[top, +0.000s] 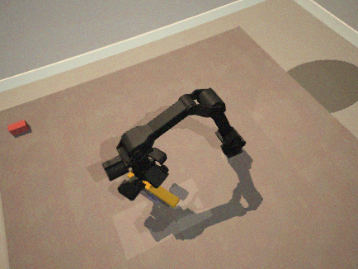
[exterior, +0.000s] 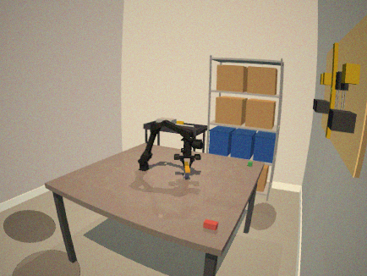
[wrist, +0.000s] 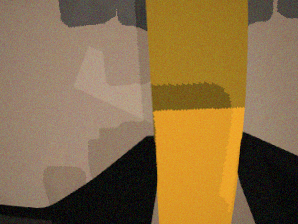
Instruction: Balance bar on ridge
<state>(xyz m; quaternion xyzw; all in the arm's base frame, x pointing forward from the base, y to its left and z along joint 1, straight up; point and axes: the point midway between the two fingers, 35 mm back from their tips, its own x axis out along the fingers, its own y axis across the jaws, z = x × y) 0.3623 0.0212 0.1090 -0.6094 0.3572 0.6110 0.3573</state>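
Now: gripper tip 10 mm past the yellow bar and 20 mm to the right of it. Also, from my gripper tip: red block: 380 mm ahead, 520 mm to the right, 60 mm below; small green block: 380 mm ahead, 480 mm to the left, 60 mm below.
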